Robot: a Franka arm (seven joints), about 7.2 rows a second.
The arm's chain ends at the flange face. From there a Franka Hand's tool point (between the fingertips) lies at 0.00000 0.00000 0.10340 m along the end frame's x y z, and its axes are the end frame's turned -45 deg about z.
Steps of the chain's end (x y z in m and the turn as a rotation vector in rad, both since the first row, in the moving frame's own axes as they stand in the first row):
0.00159, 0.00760, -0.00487, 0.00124, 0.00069, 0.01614
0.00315, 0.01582, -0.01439, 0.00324, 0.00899, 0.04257
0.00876, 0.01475, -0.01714, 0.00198, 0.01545, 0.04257
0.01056, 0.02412, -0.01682, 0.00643, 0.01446, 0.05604
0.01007, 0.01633, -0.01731, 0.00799, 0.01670, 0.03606
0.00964, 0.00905, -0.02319, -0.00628, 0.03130, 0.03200
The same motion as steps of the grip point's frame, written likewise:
-0.00411, 0.00646, -0.00487, 0.00039, 0.00136, 0.01614
-0.00807, 0.01385, -0.01439, -0.00407, 0.00865, 0.04257
-0.00298, 0.01764, -0.01715, -0.00952, 0.01232, 0.04257
-0.00808, 0.02515, -0.01683, -0.00568, 0.01477, 0.05604
-0.00263, 0.01934, -0.01733, -0.00616, 0.01746, 0.03606
0.00220, 0.01599, -0.02324, -0.02657, 0.01769, 0.03200

